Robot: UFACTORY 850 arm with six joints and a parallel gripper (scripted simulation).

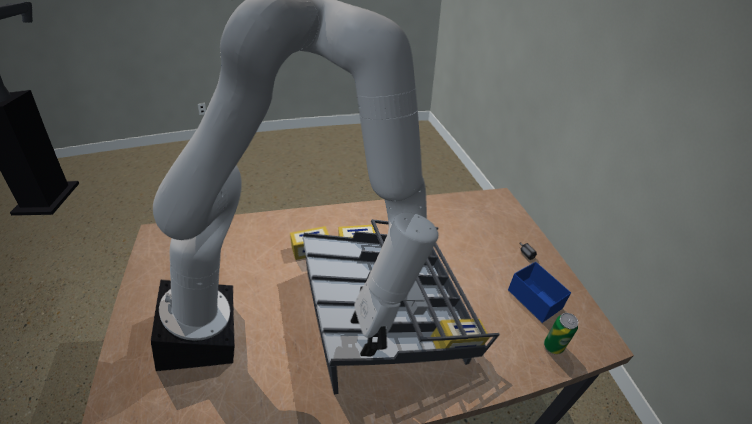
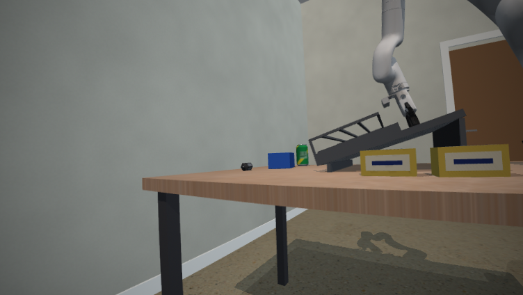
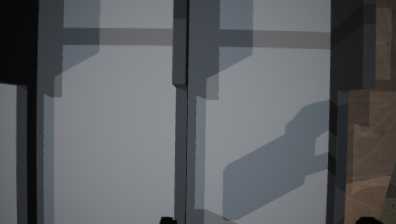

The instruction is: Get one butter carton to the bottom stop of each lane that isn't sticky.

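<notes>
Right now my hand is 4 cm to the right of the dark divider, 4 cm above it and 2 cm past it. Round my hand: small black object: 60 cm ahead, 42 cm to the left, 15 cm below.
</notes>
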